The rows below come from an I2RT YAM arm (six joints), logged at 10 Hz.
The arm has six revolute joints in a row. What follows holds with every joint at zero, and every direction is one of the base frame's.
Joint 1 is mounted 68 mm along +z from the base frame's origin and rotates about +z.
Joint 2 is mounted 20 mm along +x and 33.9 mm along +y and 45.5 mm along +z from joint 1 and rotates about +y.
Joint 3 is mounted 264 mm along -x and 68.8 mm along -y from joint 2 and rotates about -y.
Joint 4 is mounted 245 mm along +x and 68.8 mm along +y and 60 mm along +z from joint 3 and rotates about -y.
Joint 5 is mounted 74 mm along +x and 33.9 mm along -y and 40.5 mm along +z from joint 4 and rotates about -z.
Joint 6 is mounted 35.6 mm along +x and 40.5 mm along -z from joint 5 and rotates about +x.
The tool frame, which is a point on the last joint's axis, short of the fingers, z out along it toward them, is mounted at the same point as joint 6; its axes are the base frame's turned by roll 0, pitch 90 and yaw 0 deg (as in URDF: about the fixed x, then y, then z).
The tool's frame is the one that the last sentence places.
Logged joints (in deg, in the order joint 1, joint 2, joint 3, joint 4, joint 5, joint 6), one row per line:
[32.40 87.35 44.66 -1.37 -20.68 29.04]
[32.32 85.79 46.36 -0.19 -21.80 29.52]
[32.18 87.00 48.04 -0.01 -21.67 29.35]
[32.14 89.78 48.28 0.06 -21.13 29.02]
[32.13 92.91 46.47 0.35 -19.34 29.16]
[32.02 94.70 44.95 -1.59 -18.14 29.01]
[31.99 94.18 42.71 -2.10 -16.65 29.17]
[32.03 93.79 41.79 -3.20 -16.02 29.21]
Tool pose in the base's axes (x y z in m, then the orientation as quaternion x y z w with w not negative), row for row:
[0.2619 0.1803 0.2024 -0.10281 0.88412 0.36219 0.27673]
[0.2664 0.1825 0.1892 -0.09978 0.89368 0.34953 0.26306]
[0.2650 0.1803 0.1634 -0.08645 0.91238 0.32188 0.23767]
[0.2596 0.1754 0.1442 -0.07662 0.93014 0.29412 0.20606]
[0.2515 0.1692 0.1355 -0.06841 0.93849 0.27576 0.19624]
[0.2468 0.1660 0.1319 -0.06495 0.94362 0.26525 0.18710]
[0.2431 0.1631 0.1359 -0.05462 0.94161 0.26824 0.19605]
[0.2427 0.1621 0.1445 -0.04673 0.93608 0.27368 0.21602]
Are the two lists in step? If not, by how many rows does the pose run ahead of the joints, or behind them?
The pose runs 2 rows ahead of the joints: the pose in row i belongs to the joints in row i + 2.
